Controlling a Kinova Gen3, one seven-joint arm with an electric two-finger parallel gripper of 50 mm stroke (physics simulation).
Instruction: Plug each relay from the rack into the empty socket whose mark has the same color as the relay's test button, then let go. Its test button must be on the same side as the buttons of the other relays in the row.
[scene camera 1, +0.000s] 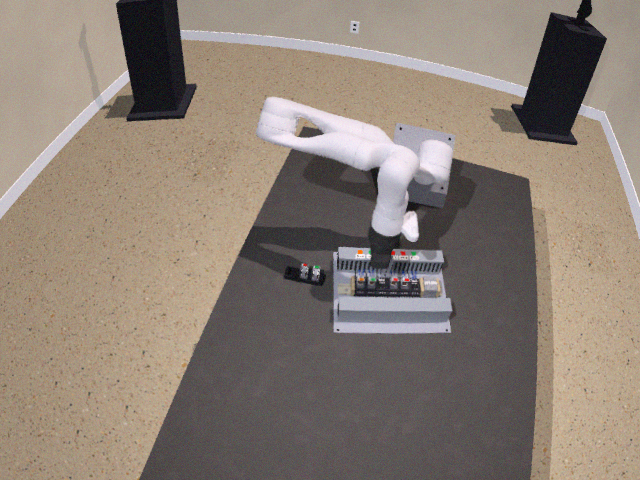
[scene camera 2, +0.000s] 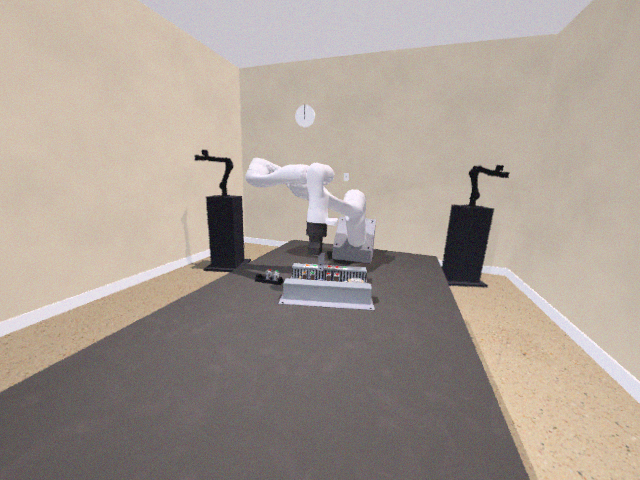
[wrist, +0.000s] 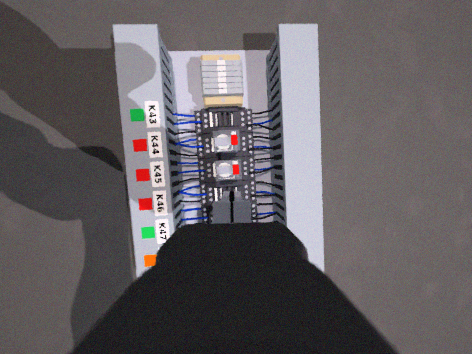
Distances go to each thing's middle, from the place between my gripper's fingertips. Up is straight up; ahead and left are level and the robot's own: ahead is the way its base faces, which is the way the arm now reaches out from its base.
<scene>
The socket panel (scene camera 1: 338, 277) lies 30 mm to the left of my hand and 80 mm below it.
</scene>
